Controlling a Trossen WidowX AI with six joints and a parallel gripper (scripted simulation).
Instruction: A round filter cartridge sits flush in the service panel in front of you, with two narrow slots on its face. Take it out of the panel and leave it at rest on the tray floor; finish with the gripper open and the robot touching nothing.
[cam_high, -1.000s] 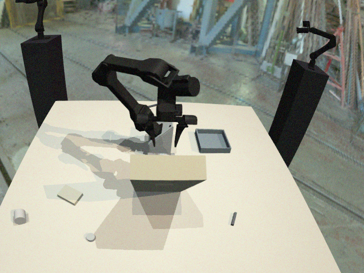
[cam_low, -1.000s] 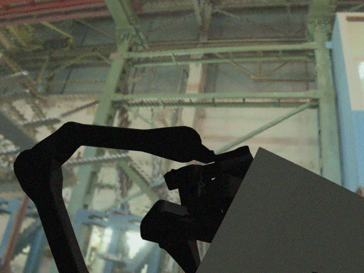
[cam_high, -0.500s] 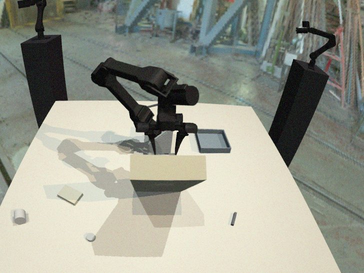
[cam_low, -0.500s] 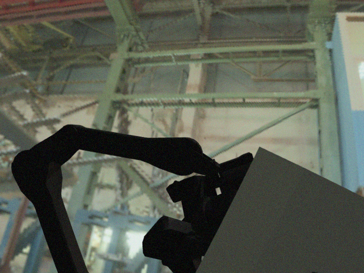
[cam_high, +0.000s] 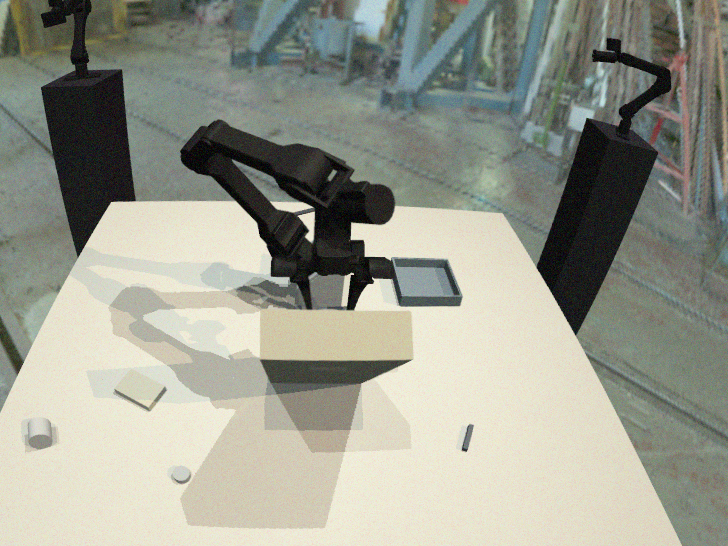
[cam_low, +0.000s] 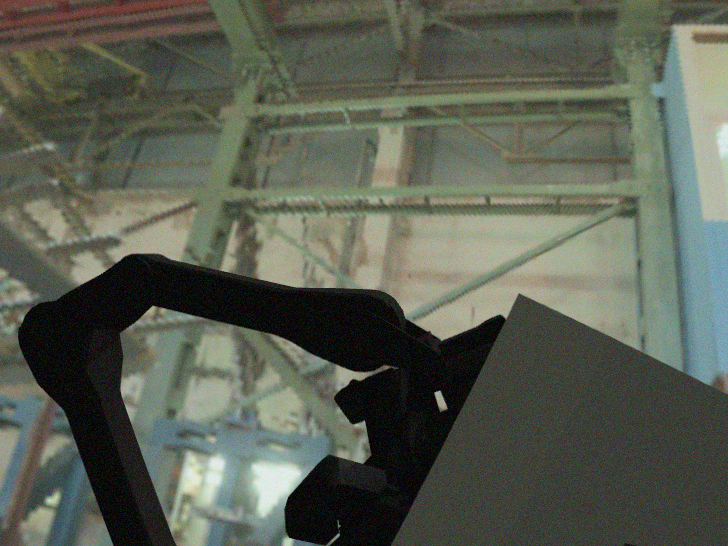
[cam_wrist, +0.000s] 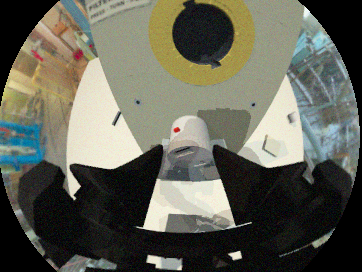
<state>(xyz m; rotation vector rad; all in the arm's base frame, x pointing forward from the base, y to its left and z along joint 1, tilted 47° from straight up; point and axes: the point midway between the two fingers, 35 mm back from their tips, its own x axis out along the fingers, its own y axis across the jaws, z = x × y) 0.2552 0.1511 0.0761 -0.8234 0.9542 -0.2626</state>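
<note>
Right now the blue-grey tray is 380 mm behind my gripper tip, 220 mm to the left of it and 200 mm below it. The rest, counted from my gripper tip: round filter cartridge right at my gripper tip; then small disc 230 mm to the right, 210 mm ahead, 200 mm below; then dark bar 280 mm to the left, 200 mm below, 70 mm ahead.
</note>
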